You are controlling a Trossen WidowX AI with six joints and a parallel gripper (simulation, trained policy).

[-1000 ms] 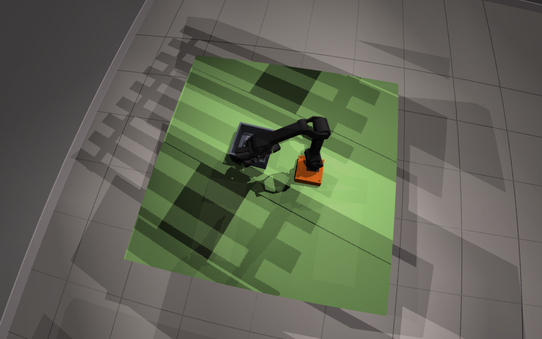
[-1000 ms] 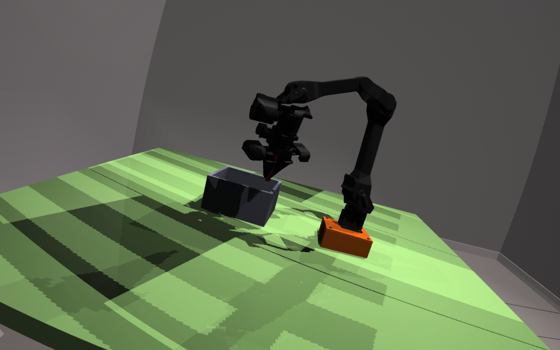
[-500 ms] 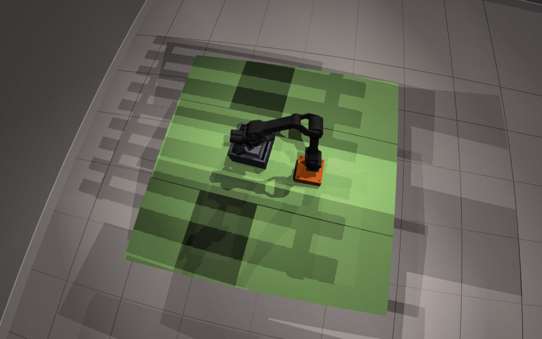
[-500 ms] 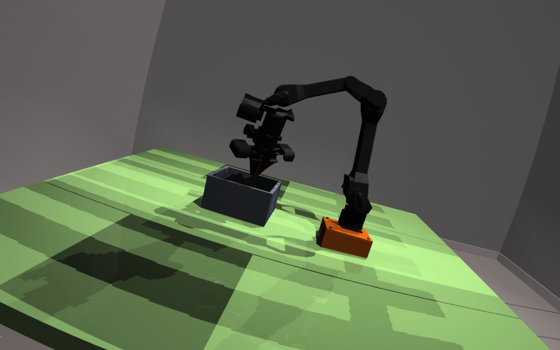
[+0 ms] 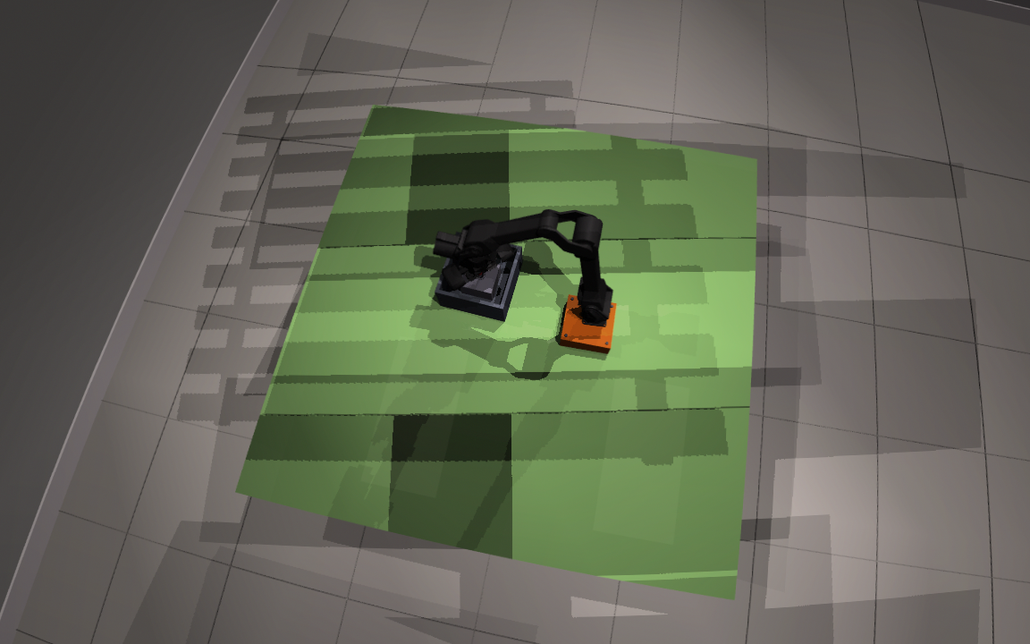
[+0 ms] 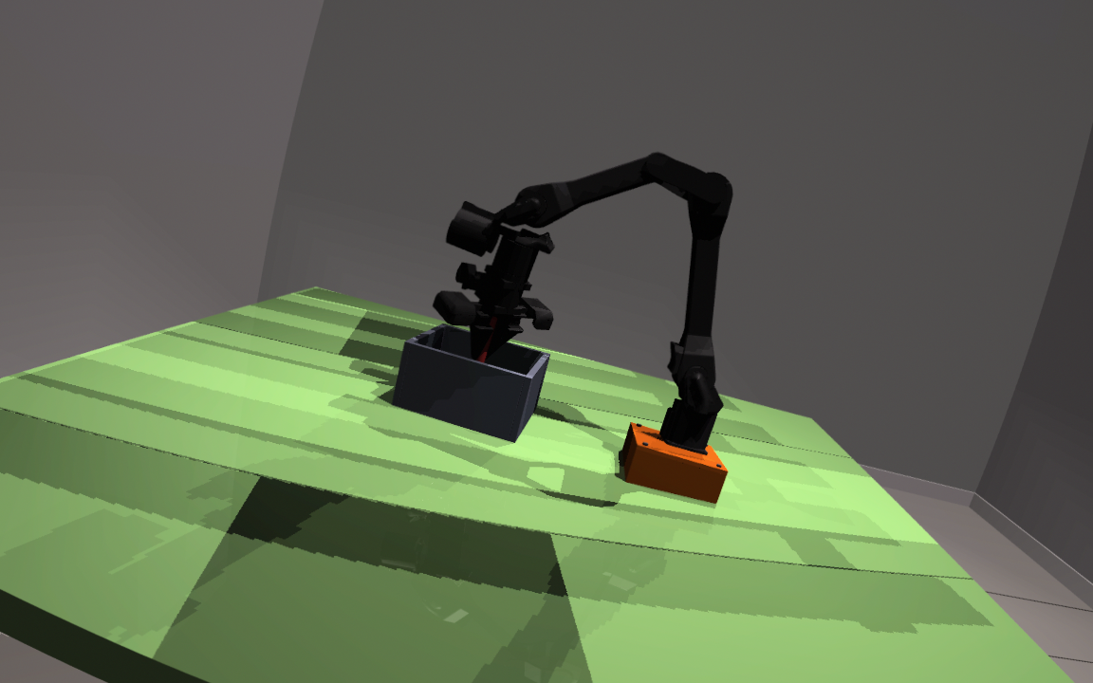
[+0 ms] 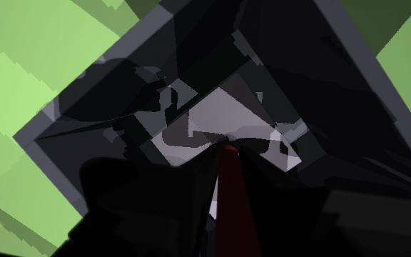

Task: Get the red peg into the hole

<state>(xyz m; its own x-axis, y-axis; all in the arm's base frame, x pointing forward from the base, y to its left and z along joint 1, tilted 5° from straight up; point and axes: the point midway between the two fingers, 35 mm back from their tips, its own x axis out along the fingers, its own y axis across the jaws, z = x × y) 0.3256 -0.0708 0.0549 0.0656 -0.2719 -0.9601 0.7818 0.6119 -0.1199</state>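
Right now the red peg is 10 mm behind my gripper tip, 10 mm to the left of it and 30 mm above it. From my gripper tip the other things lie so: dark box: 10 mm to the left, 50 mm below; grey plate: 10 mm to the left, 30 mm below.
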